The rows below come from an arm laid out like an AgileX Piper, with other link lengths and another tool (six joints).
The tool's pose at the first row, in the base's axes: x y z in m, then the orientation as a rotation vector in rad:
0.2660 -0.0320 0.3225 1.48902 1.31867 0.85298
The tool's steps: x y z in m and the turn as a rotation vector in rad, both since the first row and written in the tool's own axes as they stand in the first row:
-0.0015 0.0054 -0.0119 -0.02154 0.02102 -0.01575
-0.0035 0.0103 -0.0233 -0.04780 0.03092 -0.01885
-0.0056 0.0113 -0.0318 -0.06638 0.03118 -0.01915
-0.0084 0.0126 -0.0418 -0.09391 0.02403 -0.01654
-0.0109 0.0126 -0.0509 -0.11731 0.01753 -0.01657
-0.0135 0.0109 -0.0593 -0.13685 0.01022 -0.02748
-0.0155 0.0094 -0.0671 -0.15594 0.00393 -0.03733
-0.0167 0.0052 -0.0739 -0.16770 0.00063 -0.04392
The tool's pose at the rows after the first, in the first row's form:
0.2565 -0.0310 0.3315 1.45476 1.33101 0.87227
0.2471 -0.0307 0.3399 1.42936 1.32406 0.89261
0.2392 -0.0310 0.3437 1.41458 1.31300 0.90240
0.2298 -0.0318 0.3483 1.39697 1.28924 0.91236
0.2209 -0.0325 0.3514 1.38036 1.27018 0.91886
0.2121 -0.0334 0.3527 1.35873 1.25979 0.91566
0.2040 -0.0339 0.3539 1.33802 1.24970 0.91370
0.1961 -0.0338 0.3522 1.32474 1.24419 0.91261

